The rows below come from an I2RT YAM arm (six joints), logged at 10 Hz.
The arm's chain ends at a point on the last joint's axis. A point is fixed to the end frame.
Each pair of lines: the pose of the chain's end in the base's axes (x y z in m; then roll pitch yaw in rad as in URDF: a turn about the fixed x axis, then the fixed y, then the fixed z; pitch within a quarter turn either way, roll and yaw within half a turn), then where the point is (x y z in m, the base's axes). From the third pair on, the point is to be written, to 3 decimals.
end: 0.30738 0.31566 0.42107 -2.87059 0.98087 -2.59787
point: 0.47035 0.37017 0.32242
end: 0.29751 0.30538 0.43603 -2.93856 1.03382 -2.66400
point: 0.46366 0.36391 0.34532
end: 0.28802 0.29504 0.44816 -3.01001 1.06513 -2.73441
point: 0.456 0.356 0.362
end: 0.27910 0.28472 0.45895 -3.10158 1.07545 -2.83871
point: 0.448 0.346 0.375
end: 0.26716 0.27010 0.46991 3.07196 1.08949 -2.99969
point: 0.440 0.324 0.389
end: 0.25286 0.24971 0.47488 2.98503 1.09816 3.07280
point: 0.432 0.284 0.397
